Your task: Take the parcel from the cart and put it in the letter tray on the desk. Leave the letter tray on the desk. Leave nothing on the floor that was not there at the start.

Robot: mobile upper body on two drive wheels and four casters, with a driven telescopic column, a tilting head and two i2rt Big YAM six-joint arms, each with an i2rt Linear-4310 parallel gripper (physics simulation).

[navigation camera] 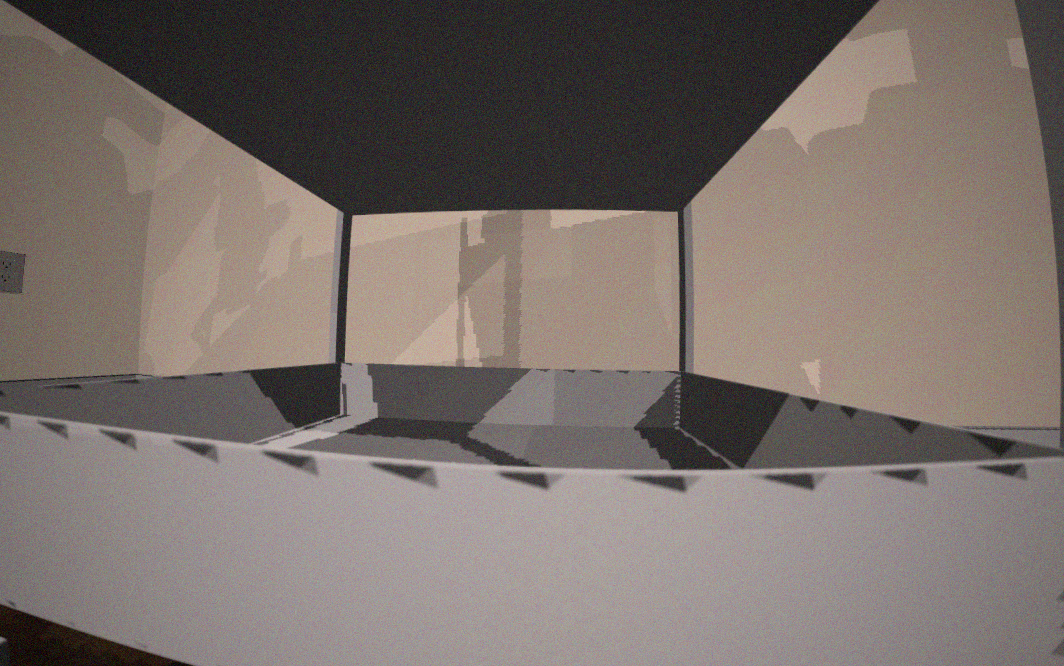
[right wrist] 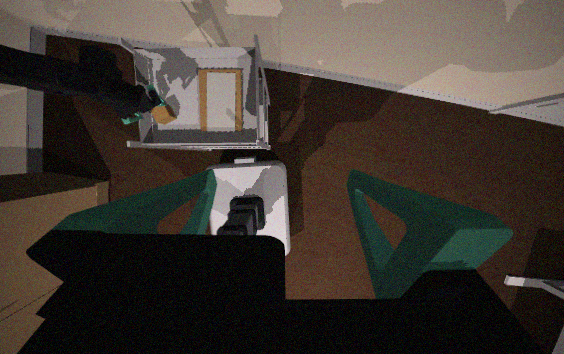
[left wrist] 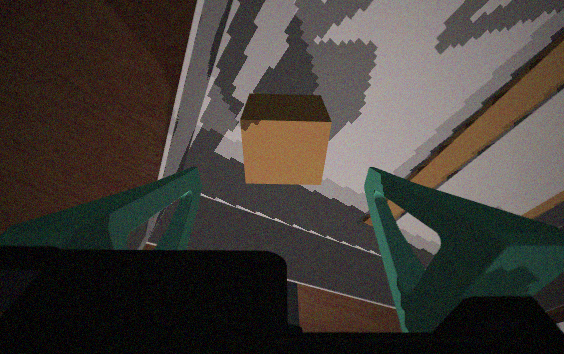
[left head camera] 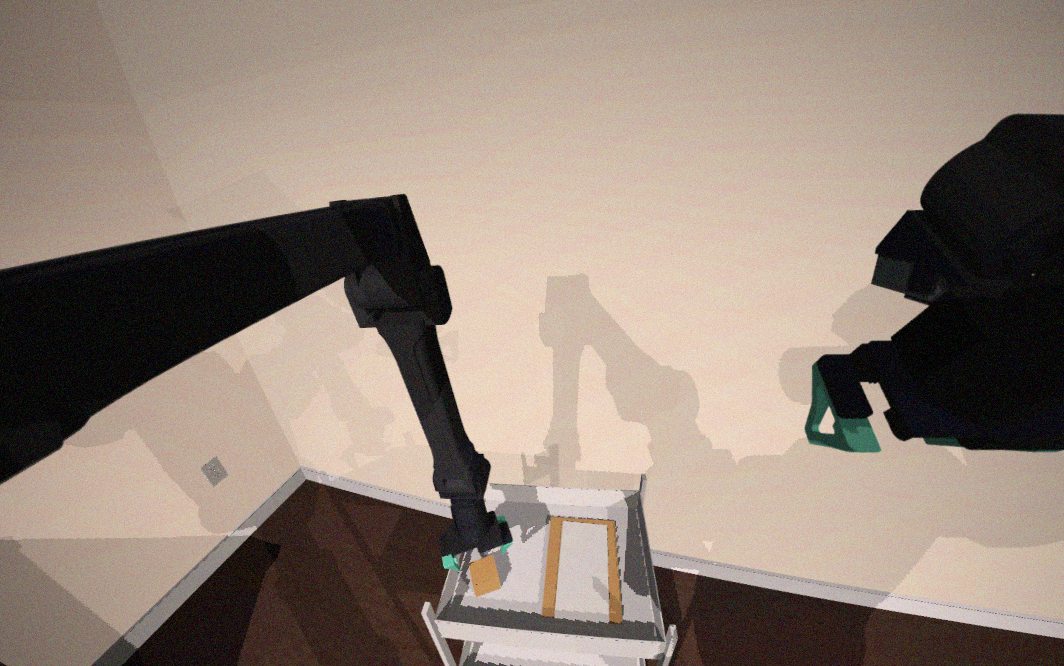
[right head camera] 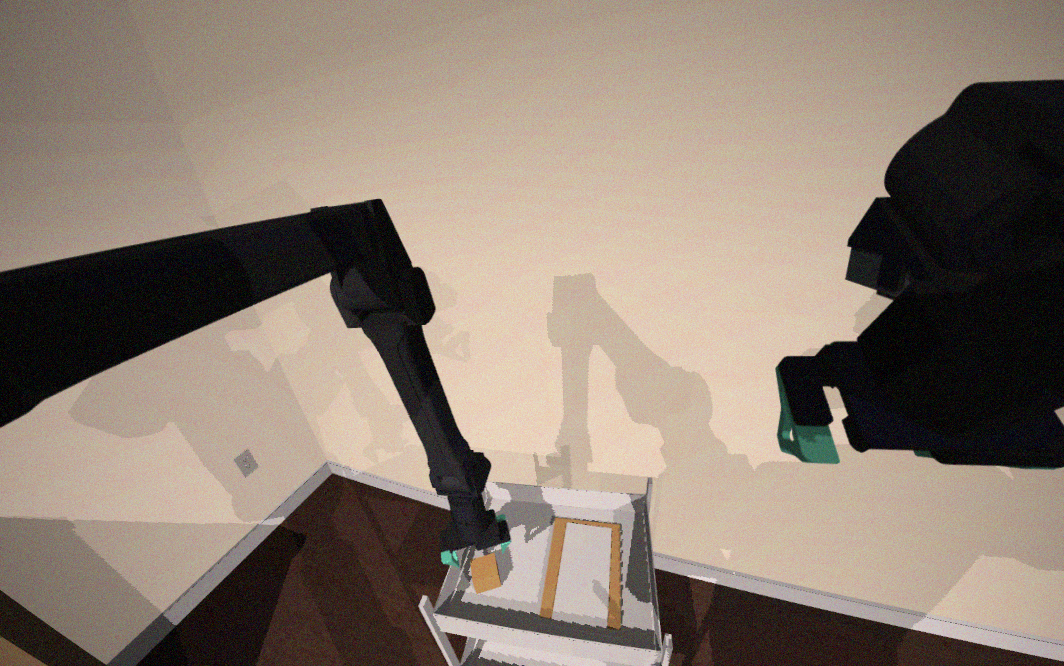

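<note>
The parcel, a small orange-tan box, rests on the upper tray of the white cart, near its left side. My left gripper is open above the parcel; in the left wrist view the parcel shows beyond and between the green fingertips, not gripped. My right gripper is open and empty, well to the right of the cart. I cannot make out the letter tray in these views.
An orange rectangular outline lies on the cart's upper tray, right of the parcel. My white base stands close to the cart. A tan surface shows at lower left. Walls rise behind the cart.
</note>
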